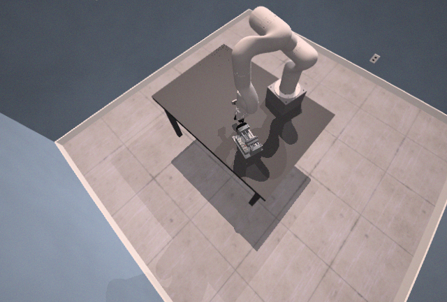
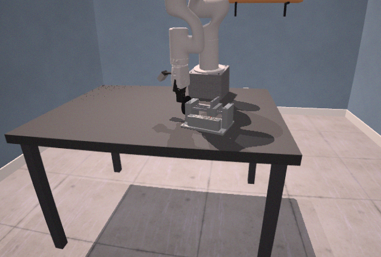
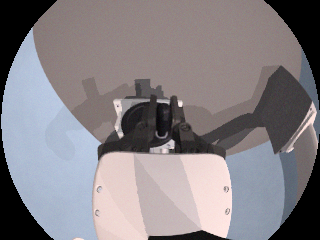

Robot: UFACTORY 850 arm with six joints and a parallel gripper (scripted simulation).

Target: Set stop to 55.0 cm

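Now: hand 1 cm to the right of the dark handle. The rest, counted from my hand: black handwheel 2 cm to the left, 1 cm below, 1 cm ahead; then grey stop fixture 17 cm to the left, 7 cm ahead, 1 cm below.
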